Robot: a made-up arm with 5 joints.
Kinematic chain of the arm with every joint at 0, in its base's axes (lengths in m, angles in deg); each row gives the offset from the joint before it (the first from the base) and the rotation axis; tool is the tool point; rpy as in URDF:
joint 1: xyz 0.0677 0 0.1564 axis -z
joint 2: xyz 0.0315 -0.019 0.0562 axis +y
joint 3: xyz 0.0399 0 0.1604 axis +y
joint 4: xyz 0.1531 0 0.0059 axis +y
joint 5: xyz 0.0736 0.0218 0 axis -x
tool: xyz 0 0 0 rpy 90 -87.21 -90
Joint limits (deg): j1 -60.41..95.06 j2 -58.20..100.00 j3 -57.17..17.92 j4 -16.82..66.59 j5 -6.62..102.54
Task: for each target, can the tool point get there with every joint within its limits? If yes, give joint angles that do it. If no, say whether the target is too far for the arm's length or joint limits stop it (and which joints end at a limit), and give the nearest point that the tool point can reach.
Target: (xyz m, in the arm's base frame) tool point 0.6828 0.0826 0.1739
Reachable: no: too far | nearest point 0.4834 0.0558 0.1871 | short by 0.202 m
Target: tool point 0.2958 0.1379 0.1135
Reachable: yes | joints -30.55 47.64 -1.17 59.40 60.16
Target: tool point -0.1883 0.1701 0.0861
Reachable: no: joint limits stop it (at a limit: joint 1, joint 2, joint 3, joint 4) | nearest point 0.0863 0.0385 0.0132 | short by 0.313 m
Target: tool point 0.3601 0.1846 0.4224
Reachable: yes | joints -31.80 24.77 -47.34 9.46 32.58
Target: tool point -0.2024 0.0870 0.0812
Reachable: no: joint limits stop it (at a limit: joint 1, joint 2, joint 3, joint 4) | nearest point 0.0863 0.0385 0.0132 | short by 0.301 m
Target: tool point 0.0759 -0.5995 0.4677
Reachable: no: too far | nearest point 0.0730 -0.3861 0.3719 | short by 0.234 m
